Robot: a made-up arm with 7 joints.
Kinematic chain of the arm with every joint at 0, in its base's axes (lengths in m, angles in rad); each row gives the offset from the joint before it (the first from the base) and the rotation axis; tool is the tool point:
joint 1: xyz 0 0 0.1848 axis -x
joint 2: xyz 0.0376 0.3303 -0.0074 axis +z
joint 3: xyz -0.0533 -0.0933 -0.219 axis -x
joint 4: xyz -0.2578 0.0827 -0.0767 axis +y
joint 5: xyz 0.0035 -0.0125 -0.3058 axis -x
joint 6: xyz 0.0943 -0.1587 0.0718 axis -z
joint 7: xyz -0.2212 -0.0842 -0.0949 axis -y
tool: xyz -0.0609 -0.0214 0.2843
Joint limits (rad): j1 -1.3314..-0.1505 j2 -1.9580..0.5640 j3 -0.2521..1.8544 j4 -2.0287..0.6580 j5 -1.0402..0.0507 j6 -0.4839..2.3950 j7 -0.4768..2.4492
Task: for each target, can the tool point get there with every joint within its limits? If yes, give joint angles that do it. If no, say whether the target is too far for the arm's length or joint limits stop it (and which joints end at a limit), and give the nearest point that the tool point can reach.
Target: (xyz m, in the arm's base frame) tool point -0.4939 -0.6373 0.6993
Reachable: no: joint limits stop it (at a limit: joint 1, joint 3, joint 6) | nearest point -0.4186 -0.4652 0.3993 | short by 0.354 m
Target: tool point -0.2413 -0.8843 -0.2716
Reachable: no: joint limits stop it (at a limit: joint 1, joint 2, joint 5, joint 6) | nearest point -0.2272 -0.7604 -0.2416 | short by 0.128 m
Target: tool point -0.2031 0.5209 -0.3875
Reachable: yes | joints -0.3712 0.3452 0.7131 0.1860 -0.8886 1.8192 2.0328
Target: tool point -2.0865 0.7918 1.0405
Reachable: no: too far | nearest point -1.0889 0.5466 0.7674 | short by 1.063 m
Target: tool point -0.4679 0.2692 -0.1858
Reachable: yes | joints -0.2759 -1.2164 0.3921 -1.3681 -0.7592 -0.1674 0.1881
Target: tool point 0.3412 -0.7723 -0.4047
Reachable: no: joint limits stop it (at a limit: joint 1, joint 2, joint 5, joint 6) | nearest point 0.2592 -0.6294 -0.3441 | short by 0.176 m
